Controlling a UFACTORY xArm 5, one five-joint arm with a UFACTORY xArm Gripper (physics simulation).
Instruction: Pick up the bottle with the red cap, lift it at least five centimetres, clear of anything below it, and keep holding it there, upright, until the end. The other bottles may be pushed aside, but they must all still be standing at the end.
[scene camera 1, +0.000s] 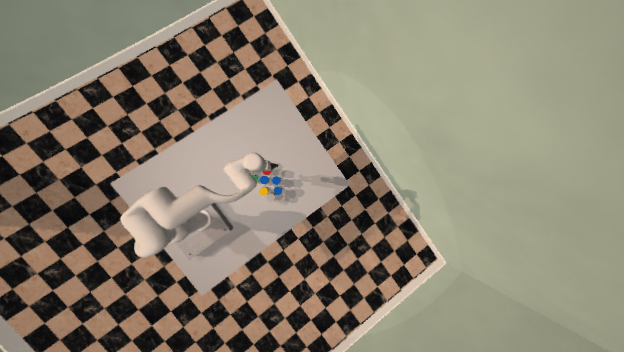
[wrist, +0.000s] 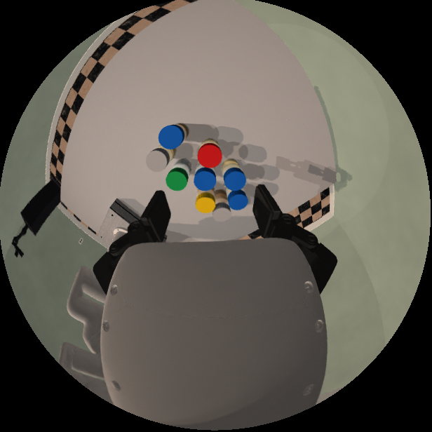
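Seen in the pictures: arm's base, origin of its link: (scene camera 1: 200, 219).
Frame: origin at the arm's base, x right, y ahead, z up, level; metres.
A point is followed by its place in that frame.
The red-capped bottle (scene camera 1: 267, 172) {x 0.003, y 0.507, z 0.038 m} (wrist: 209, 155) stands upright among the other bottles; in the scene view the arm's end partly covers its cap. My gripper (wrist: 210, 199) is open and empty, above the bottles. In the wrist view the red cap lies beyond the fingertips, about midway between them sideways. A blue cap (scene camera 1: 264, 180) {x 0.033, y 0.461, z 0.037 m} (wrist: 205, 178) is close on the near side of the red one in the wrist view. A green cap (scene camera 1: 255, 178) {x -0.010, y 0.424, z 0.038 m} (wrist: 177, 179) and another blue cap (scene camera 1: 276, 180) {x 0.077, y 0.522, z 0.037 m} (wrist: 234, 179) flank that blue cap.
A yellow cap (scene camera 1: 264, 191) {x 0.090, y 0.420, z 0.038 m} (wrist: 205, 203), a blue cap (scene camera 1: 278, 191) {x 0.142, y 0.491, z 0.038 m} (wrist: 238, 200) and a grey cap (wrist: 222, 212) are nearest the fingers in the wrist view. Another grey cap (wrist: 158, 159) and blue cap (wrist: 171, 136) are left of the red one. All stand on the grey table (scene camera 1: 220, 135) {x -0.386, y 0.397, z -0.067 m}.
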